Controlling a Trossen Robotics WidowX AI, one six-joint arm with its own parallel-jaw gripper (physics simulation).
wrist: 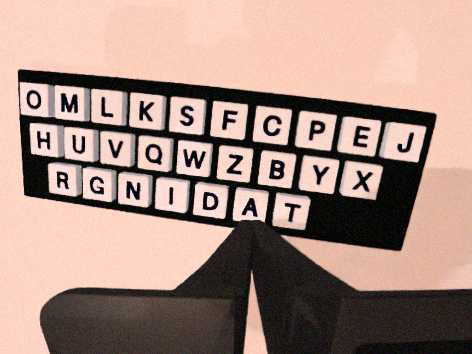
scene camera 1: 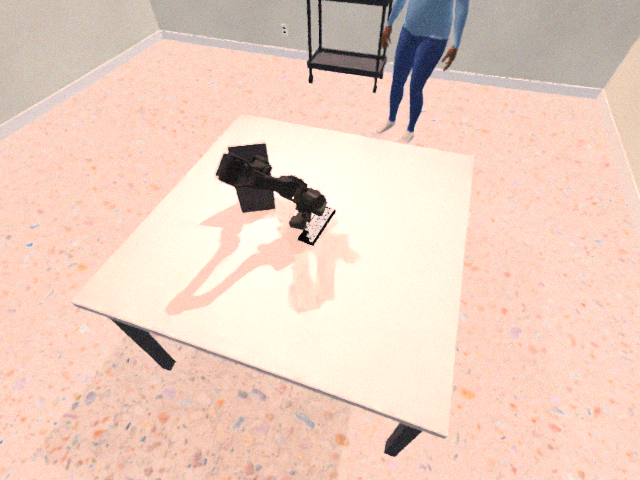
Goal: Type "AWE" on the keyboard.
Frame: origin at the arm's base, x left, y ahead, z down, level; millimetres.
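Seen in the pictures: gripper, fingertip midpoint: [wrist: 250, 229] [scene camera 1: 309, 222]; arm's base, origin of the base link: [scene camera 1: 257, 166].
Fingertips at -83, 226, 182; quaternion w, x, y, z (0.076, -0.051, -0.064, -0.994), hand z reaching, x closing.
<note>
Pixels of each thing's top centre, then the offset from my fingertips to it, as dx, dy, dz. Level surfaces: height alone.
- black keyboard, middle of its top: [wrist: 203, 160] [scene camera 1: 317, 222] +20, +29, +20
- W key, middle of its top: [wrist: 193, 159] +25, +30, +20
- E key, middle of its top: [wrist: 360, 136] -53, +32, +20
- large white table, its level: dz +36
A black keyboard [scene camera 1: 320, 225] [wrist: 350, 220] with white letter keys lies on the table. In the wrist view its top row reads O M L K S F C P E J, the middle row H U V Q W Z B Y X, the bottom row R G N I D A T. My gripper [wrist: 250, 229] is shut and empty, its fingertips together at the lower edge of the A key [wrist: 249, 206], covering a little of it. Whether they touch the key I cannot tell. The W key [wrist: 194, 158] is in the middle row, and the E key [wrist: 361, 136] is near the right end of the top row.
The keyboard lies on a large white table [scene camera 1: 392, 289]. The arm's dark base plate [scene camera 1: 256, 199] is at the table's back left. A person [scene camera 1: 421, 46] in blue stands behind the table, beside a black cart [scene camera 1: 345, 68].
</note>
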